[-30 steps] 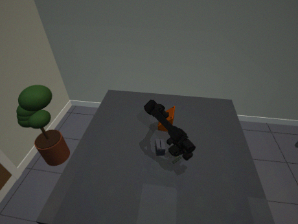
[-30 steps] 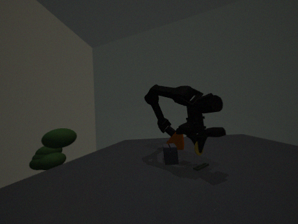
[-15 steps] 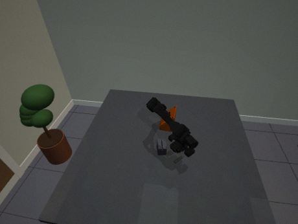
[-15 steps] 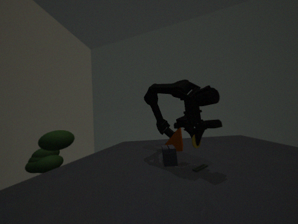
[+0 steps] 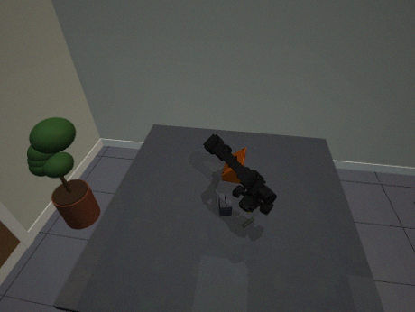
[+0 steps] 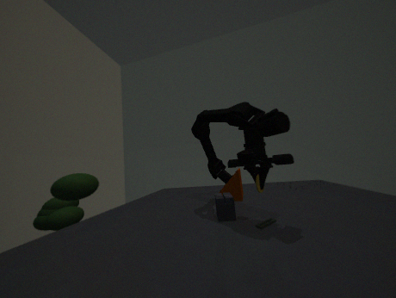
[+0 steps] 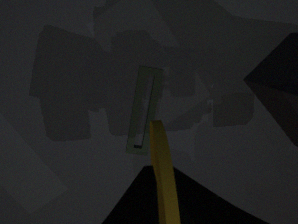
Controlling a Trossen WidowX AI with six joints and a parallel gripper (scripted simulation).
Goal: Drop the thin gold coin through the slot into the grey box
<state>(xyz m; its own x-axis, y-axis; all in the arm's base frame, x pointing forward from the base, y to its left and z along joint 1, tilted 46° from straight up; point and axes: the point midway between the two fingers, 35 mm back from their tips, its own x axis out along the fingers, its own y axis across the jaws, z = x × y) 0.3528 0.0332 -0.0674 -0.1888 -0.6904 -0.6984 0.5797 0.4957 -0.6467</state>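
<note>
Now: gripper tip 2 cm below the gold coin.
</note>
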